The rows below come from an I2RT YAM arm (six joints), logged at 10 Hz.
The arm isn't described. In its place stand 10 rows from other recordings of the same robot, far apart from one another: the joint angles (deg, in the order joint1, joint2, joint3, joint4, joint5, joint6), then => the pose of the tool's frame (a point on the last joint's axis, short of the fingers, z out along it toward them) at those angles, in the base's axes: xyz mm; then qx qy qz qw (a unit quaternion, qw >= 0).
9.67 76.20 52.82 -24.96 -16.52 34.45 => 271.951 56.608 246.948 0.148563 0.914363 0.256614 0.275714
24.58 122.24 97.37 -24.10 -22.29 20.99 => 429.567 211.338 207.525 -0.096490 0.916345 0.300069 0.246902
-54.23 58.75 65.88 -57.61 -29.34 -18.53 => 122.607 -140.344 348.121 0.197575 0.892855 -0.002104 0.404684
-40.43 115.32 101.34 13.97 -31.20 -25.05 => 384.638 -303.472 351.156 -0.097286 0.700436 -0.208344 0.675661
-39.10 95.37 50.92 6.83 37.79 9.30 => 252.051 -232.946 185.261 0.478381 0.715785 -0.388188 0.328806
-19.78 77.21 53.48 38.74 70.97 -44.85 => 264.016 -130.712 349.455 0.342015 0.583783 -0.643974 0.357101
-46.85 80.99 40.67 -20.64 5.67 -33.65 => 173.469 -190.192 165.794 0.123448 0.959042 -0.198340 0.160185
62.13 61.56 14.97 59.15 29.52 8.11 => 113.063 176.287 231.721 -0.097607 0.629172 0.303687 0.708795
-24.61 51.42 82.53 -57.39 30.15 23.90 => 109.001 -69.595 451.444 0.462066 0.691321 -0.224053 0.508302
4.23 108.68 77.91 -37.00 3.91 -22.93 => 386.318 26.139 188.431 -0.223872 0.954799 -0.064331 0.184668
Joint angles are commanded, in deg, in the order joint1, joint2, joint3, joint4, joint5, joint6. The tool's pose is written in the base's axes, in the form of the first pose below.
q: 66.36, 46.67, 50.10, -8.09, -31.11, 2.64
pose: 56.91 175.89 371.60 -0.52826 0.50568 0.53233 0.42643
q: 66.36, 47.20, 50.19, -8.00, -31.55, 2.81
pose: 57.56 177.95 370.79 -0.52977 0.50651 0.53404 0.42142
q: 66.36, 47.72, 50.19, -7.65, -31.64, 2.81
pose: 58.46 180.13 369.91 -0.53038 0.50708 0.53404 0.41996
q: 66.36, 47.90, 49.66, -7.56, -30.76, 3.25
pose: 59.55 181.45 366.31 -0.52590 0.51657 0.53055 0.41845
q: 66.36, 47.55, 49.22, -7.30, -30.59, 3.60
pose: 59.23 180.50 365.15 -0.52340 0.51795 0.53150 0.41867
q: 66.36, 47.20, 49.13, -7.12, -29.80, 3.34
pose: 59.15 179.25 365.93 -0.52078 0.51772 0.52821 0.42632
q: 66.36, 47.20, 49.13, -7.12, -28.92, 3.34
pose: 59.69 179.31 365.91 -0.51726 0.52157 0.52446 0.43053
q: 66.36, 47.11, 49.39, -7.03, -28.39, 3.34
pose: 59.76 178.73 367.90 -0.51440 0.52136 0.52323 0.43567
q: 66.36, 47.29, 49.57, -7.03, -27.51, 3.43
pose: 60.55 179.33 368.44 -0.51040 0.52556 0.51979 0.43942
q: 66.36, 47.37, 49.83, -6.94, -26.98, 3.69
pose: 60.91 179.44 369.94 -0.50656 0.52745 0.51916 0.44234
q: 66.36, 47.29, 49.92, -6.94, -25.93, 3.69
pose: 61.38 179.05 370.70 -0.50188 0.53095 0.51504 0.44826
